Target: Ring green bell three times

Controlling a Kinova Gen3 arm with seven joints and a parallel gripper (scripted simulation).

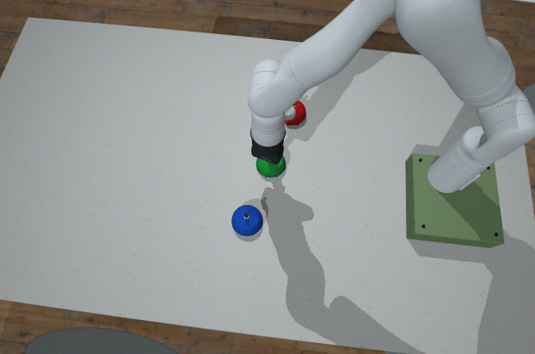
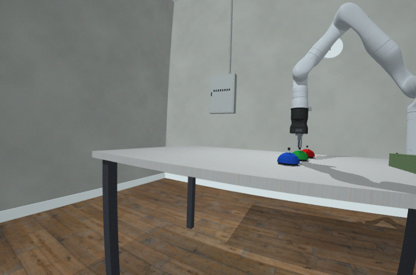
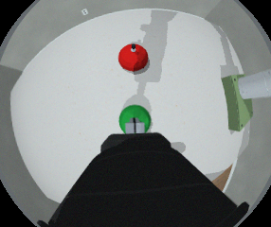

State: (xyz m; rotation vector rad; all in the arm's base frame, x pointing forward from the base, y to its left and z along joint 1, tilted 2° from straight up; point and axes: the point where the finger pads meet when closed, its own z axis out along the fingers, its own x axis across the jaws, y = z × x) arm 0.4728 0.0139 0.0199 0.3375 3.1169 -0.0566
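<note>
Right now the green bell is 40 mm below my hand. Also, from my hand: red bell 170 mm to the right, 40 mm below, 40 mm behind; blue bell 180 mm to the left, 40 mm below, 40 mm ahead.
</note>
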